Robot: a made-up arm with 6 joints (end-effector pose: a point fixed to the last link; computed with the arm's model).
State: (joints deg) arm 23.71 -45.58 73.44 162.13 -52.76 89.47
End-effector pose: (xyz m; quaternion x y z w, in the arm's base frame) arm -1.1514 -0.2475 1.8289 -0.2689 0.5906 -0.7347 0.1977
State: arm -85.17 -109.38 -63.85 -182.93 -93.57 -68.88
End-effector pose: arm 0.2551 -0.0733 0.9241 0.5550 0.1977 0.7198 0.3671
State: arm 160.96 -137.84 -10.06 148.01 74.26 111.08
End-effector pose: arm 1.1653 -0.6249 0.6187 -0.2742 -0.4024 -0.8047 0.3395
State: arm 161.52 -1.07 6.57 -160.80 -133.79 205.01
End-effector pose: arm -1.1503 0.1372 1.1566 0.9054 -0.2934 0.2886 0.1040
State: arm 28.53 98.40 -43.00 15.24 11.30 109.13
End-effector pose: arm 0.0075 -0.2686 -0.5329 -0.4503 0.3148 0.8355 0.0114
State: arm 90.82 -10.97 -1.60 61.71 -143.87 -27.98
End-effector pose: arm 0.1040 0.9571 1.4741 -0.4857 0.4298 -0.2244 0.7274
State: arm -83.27 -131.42 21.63 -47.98 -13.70 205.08
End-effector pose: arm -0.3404 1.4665 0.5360 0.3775 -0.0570 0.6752 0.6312
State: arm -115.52 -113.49 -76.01 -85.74 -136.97 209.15
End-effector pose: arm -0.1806 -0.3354 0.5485 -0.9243 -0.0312 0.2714 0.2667
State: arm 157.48 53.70 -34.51 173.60 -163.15 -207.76
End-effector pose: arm -0.7059 0.0256 -0.3641 0.6199 0.0382 0.7820 0.0520
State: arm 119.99 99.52 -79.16 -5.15 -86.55 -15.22
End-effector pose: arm 0.4219 -0.2364 0.2156 0.6567 -0.3115 0.6489 0.2252
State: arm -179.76 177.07 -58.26 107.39 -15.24 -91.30
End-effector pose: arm 0.8101 -0.0708 0.4102 0.8791 0.0533 0.4370 0.1827
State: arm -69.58 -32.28 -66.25 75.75 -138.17 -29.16
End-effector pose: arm 0.1834 -0.6677 0.5286 -0.0767 -0.7262 0.6319 0.2597
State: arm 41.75 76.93 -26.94 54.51 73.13 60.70
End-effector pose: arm 0.5768 0.3216 -0.6522 -0.4044 -0.1842 0.7418 0.5023
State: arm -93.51 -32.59 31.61 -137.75 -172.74 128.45
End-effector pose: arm 0.1682 -0.2607 1.9288 -0.7075 -0.1398 0.6498 0.2400
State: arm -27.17 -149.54 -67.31 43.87 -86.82 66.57
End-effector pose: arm -0.4302 0.0196 0.8630 -0.4682 0.3550 -0.4597 0.6659
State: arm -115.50 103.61 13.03 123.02 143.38 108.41
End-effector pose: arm -0.2732 -0.8870 -0.9819 -0.7027 -0.3093 -0.3322 0.5479
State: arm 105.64 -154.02 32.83 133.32 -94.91 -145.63
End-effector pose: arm 0.2250 -1.4357 -0.6411 -0.7942 0.0080 0.4164 0.4425
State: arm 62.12 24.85 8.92 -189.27 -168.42 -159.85
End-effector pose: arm 0.4505 1.3756 0.7398 0.4464 -0.8274 -0.0931 0.3278
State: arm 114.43 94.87 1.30 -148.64 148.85 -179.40
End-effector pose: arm -0.4161 0.4034 -0.8579 0.8210 -0.2472 0.4860 0.1690
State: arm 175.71 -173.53 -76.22 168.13 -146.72 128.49
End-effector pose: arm 0.2614 -0.2633 0.7367 -0.7724 0.1736 0.5031 0.3466
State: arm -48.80 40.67 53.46 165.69 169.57 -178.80
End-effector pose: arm 1.2280 -1.0375 1.2197 0.3967 0.8858 0.0402 0.2375
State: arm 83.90 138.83 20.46 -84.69 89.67 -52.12
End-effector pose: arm -0.0063 -0.2750 -1.1087 0.2068 0.0211 -0.0186 0.9780
